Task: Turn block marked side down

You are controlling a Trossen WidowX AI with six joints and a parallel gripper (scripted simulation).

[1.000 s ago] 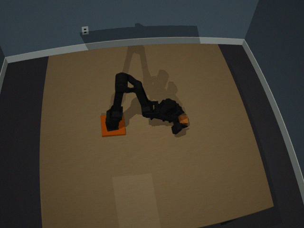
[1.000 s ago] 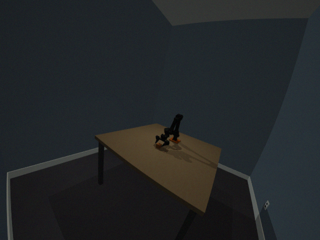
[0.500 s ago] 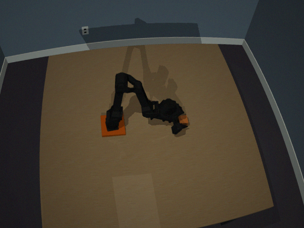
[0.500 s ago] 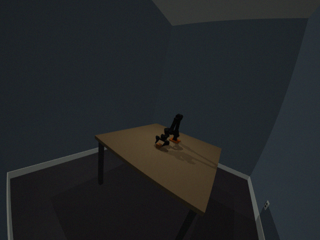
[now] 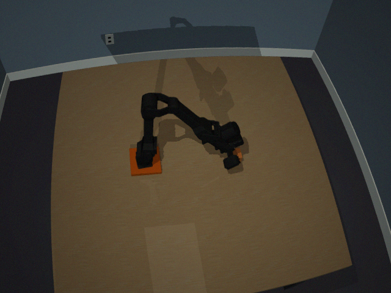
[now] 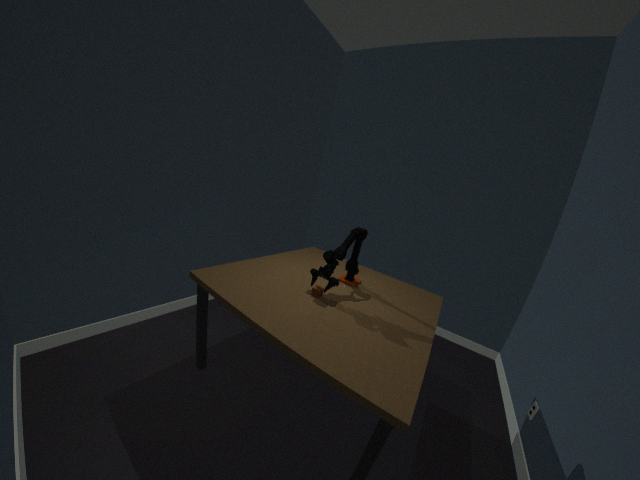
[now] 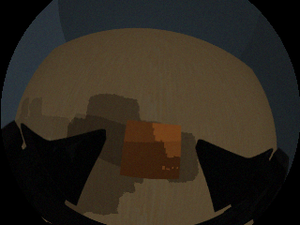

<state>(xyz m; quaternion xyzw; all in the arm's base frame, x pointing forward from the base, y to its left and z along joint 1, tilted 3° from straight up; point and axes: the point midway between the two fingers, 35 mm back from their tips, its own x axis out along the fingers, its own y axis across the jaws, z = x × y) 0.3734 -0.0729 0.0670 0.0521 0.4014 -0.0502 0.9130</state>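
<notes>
Now: gripper tip 2 cm past the orange block and 2 cm above it.
</notes>
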